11 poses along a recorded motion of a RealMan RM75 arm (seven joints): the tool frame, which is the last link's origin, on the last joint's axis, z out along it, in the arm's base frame.
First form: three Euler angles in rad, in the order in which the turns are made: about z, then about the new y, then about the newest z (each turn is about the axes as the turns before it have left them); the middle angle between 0 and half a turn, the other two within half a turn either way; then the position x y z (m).
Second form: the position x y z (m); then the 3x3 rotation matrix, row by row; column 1 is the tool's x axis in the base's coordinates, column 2 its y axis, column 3 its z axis. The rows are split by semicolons. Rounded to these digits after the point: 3 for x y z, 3 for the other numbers.
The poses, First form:
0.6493 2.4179 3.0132 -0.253 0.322 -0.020
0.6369 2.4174 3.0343 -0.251 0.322 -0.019
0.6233 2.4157 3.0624 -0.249 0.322 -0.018
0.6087 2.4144 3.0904 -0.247 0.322 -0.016
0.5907 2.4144 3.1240 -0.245 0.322 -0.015
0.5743 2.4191 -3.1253 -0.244 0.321 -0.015
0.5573 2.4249 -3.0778 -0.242 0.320 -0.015
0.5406 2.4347 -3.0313 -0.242 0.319 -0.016
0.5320 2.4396 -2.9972 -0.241 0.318 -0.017
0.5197 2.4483 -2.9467 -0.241 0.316 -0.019
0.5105 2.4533 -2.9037 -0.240 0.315 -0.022
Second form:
-0.253 0.322 -0.020; 0.515 0.676 0.527; 0.551 -0.732 0.400; 0.657 0.085 -0.749
-0.251 0.322 -0.019; 0.535 0.656 0.533; 0.529 -0.752 0.394; 0.659 0.071 -0.749
-0.249 0.322 -0.018; 0.559 0.630 0.539; 0.499 -0.775 0.387; 0.662 0.053 -0.748
-0.247 0.322 -0.016; 0.583 0.602 0.545; 0.469 -0.797 0.380; 0.664 0.034 -0.747
-0.245 0.322 -0.015; 0.611 0.568 0.552; 0.431 -0.823 0.370; 0.665 0.012 -0.747
-0.244 0.321 -0.015; 0.639 0.533 0.555; 0.394 -0.846 0.359; 0.661 -0.011 -0.750
-0.242 0.320 -0.015; 0.672 0.487 0.557; 0.344 -0.872 0.347; 0.656 -0.042 -0.754
-0.242 0.319 -0.016; 0.705 0.440 0.557; 0.295 -0.895 0.334; 0.646 -0.071 -0.760
-0.241 0.318 -0.017; 0.724 0.407 0.556; 0.259 -0.909 0.328; 0.639 -0.093 -0.764
-0.241 0.316 -0.019; 0.751 0.358 0.555; 0.207 -0.926 0.317; 0.627 -0.124 -0.769
-0.240 0.315 -0.022; 0.770 0.316 0.554; 0.161 -0.937 0.310; 0.617 -0.150 -0.772

